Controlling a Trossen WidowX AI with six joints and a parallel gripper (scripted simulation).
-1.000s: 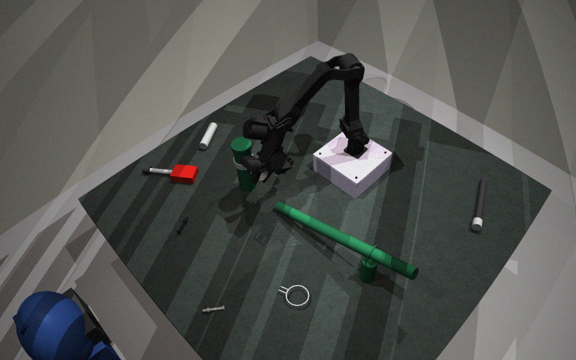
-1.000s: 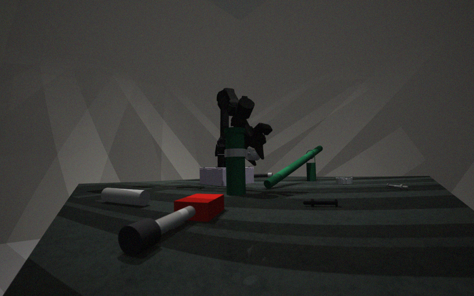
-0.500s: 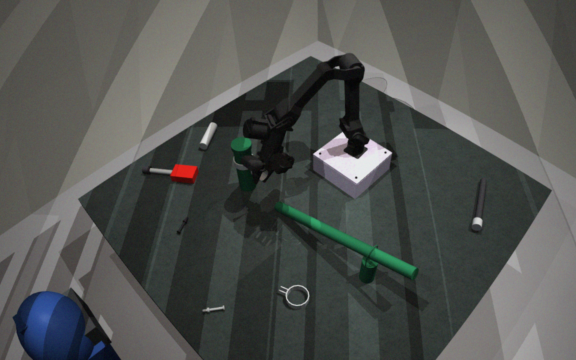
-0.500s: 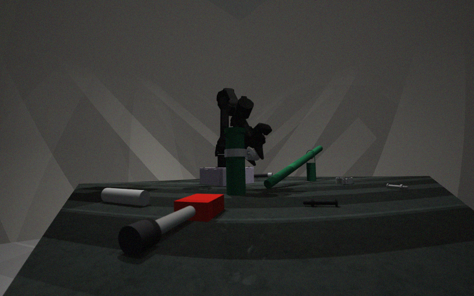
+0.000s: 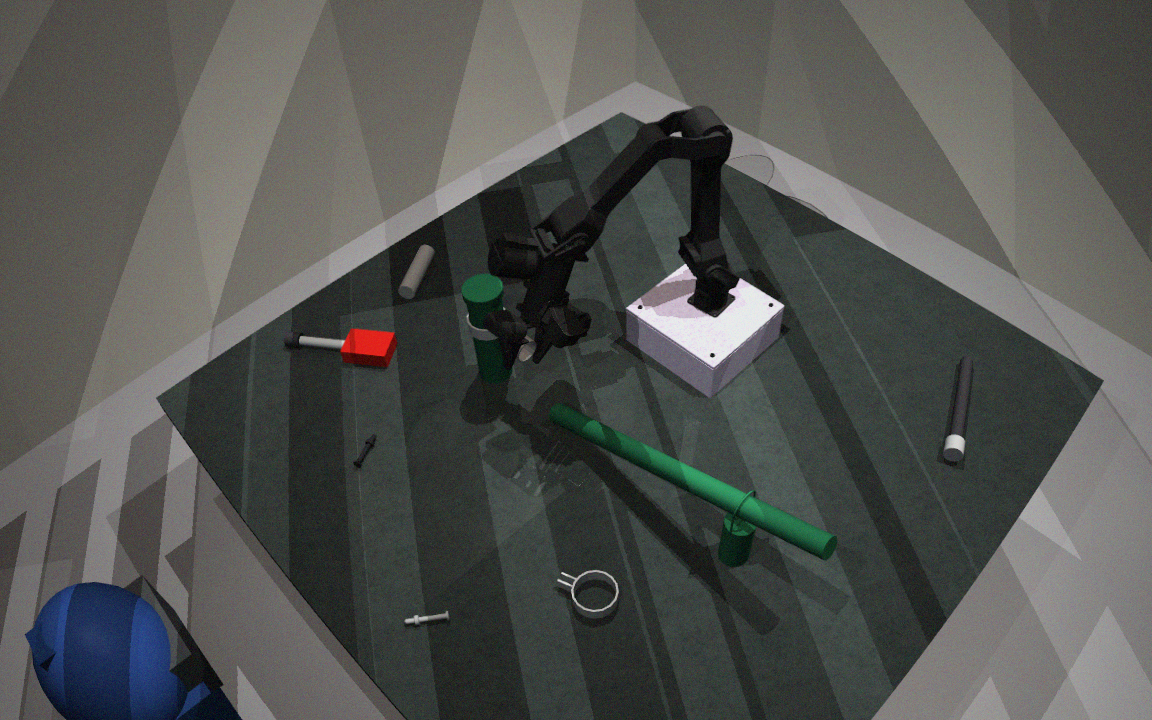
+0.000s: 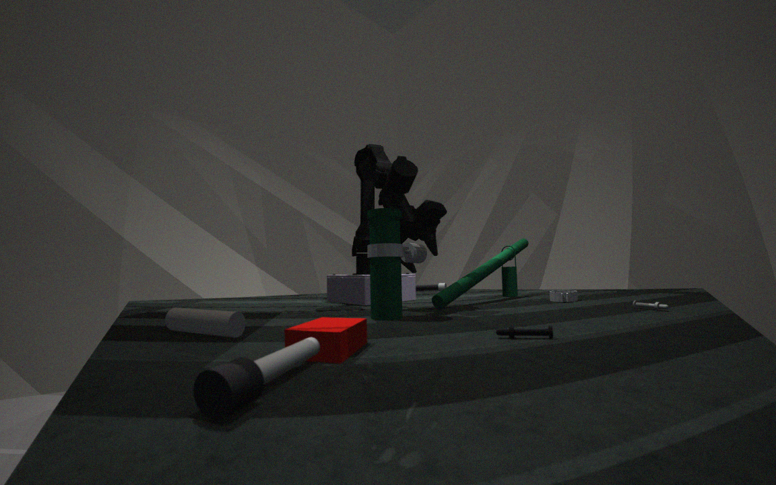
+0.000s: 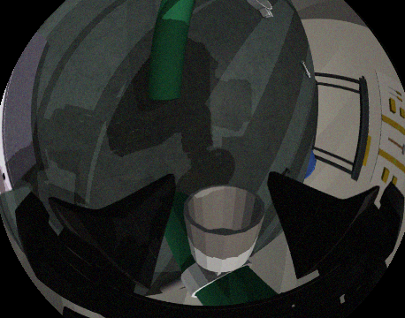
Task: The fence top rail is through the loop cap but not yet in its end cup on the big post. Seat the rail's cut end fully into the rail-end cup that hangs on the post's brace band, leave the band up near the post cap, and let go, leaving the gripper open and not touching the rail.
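My gripper tip is 20 mm past the rail-end cup, 30 mm to the left of it and 20 mm below it. From my gripper tip the other things lie so: white cylinder 100 mm behind, 400 mm to the right, 80 mm below; black bolt 260 mm ahead, 140 mm to the right, 90 mm below; white bolt 390 mm ahead, 180 mm to the left, 90 mm below.
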